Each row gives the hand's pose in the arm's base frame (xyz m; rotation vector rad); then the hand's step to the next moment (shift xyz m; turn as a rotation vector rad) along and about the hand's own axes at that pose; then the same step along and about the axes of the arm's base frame.
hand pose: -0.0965 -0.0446 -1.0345 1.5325 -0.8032 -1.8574
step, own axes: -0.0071 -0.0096 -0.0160 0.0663 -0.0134 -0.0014
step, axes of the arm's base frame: 0.0162 0.0103 -0.0053 -0.0101 -0.0421 -0.0520
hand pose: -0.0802 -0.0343 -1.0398 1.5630 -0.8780 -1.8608
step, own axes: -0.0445 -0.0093 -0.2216 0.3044 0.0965 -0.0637
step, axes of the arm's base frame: 0.2259 0.0105 -0.0038 0.0105 -0.3014 -0.1228
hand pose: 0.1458 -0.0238 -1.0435 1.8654 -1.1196 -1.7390
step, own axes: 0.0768 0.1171 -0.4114 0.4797 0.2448 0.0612
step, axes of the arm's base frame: 0.3502 -0.2338 0.1077 -0.1652 -0.4920 -0.1562
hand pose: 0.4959 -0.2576 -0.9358 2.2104 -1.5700 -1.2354
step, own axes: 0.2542 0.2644 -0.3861 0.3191 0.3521 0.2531
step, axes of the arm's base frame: 0.1083 -0.4509 0.2619 -0.3921 -0.3429 -0.1362
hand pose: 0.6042 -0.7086 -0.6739 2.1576 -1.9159 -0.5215
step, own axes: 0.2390 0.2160 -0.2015 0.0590 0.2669 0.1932
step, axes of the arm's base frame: -0.0957 -0.2805 0.2378 -0.3147 -0.0791 -0.0820
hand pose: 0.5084 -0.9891 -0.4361 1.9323 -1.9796 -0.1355
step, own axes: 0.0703 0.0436 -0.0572 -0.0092 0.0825 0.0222
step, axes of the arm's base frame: -0.0220 -0.0559 0.0807 -0.0853 0.0094 0.0041
